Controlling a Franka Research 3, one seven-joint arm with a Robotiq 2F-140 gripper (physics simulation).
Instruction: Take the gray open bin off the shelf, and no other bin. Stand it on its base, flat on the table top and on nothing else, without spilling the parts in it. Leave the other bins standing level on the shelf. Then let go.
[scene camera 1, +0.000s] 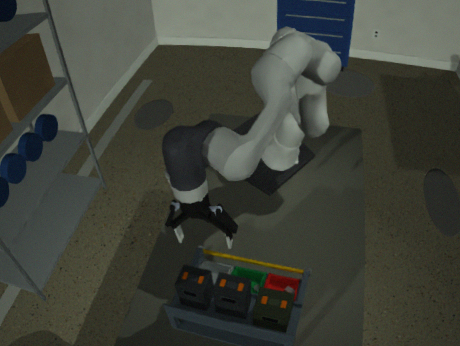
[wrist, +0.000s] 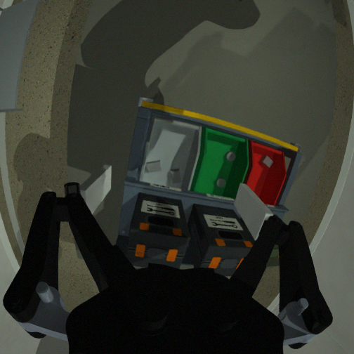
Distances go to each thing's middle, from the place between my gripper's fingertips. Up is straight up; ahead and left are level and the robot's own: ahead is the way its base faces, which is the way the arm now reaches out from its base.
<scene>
My gripper is now 20 cm above the gray open bin (wrist: 175, 144) and 2 cm short of it. The rest, counted from my hand: green bin (wrist: 211, 163) 20 cm below, 11 cm to the left, 3 cm ahead; red bin (wrist: 266, 183) 23 cm to the left, 20 cm below, 5 cm ahead; olive toolbox (scene camera 1: 272, 310) 21 cm to the left, 15 cm ahead, 9 cm below.
</scene>
